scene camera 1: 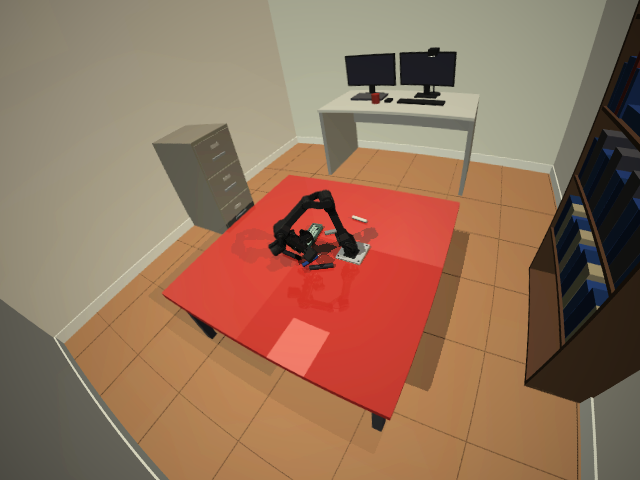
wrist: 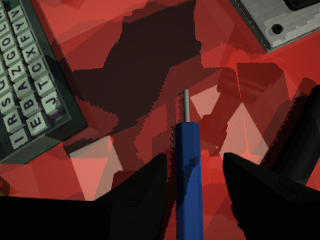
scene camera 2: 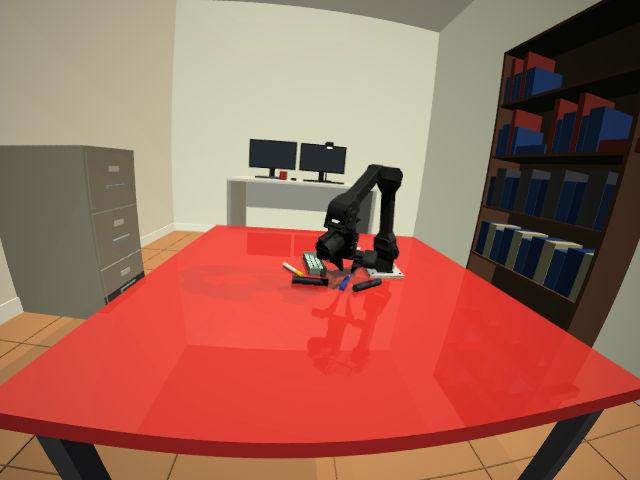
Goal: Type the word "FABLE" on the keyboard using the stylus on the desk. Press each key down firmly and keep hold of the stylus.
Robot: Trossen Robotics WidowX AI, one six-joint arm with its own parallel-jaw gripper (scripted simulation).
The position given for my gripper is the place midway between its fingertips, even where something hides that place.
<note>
I see my gripper [scene camera 2: 347, 271].
My gripper is seen too in the wrist view [wrist: 194, 161].
</note>
